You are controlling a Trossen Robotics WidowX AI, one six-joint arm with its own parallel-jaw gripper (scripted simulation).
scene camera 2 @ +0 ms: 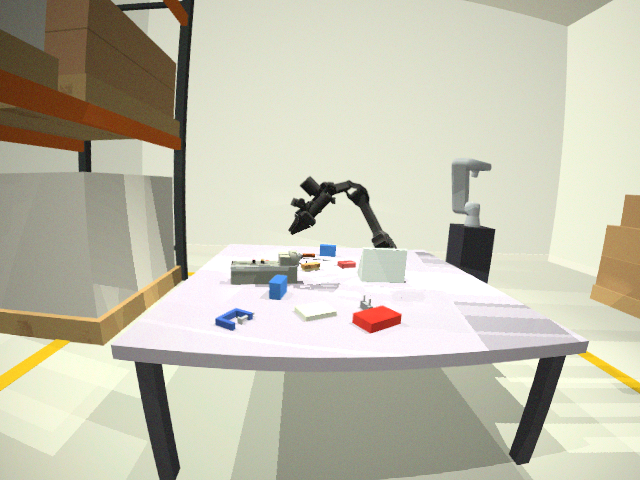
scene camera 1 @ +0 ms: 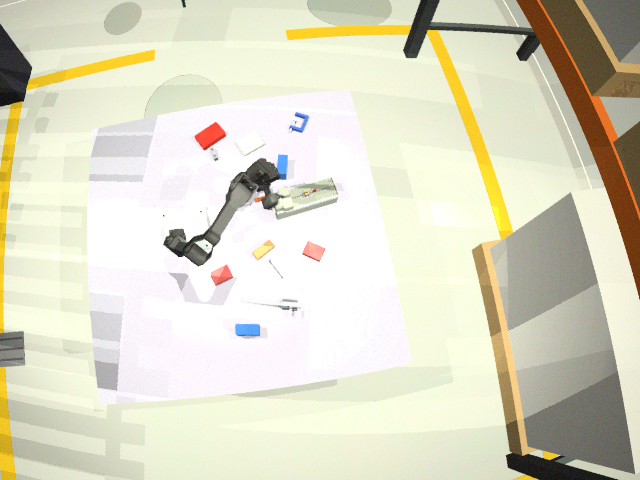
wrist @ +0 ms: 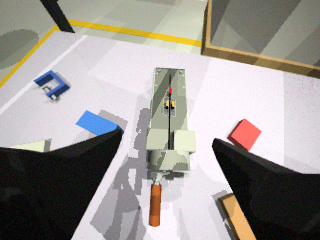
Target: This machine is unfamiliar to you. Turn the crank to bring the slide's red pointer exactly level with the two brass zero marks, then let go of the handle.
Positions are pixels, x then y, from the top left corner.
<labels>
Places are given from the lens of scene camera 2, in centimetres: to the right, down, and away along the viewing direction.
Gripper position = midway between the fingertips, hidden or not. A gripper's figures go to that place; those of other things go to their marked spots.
gripper [scene camera 2: 290,232]: -12, -3, 117
red block [scene camera 2: 376,319]: 16, 22, 81
grey slide machine [scene camera 2: 241,272]: -30, 12, 113
The marked spots on the red block and the grey slide machine are 57 cm apart.
</labels>
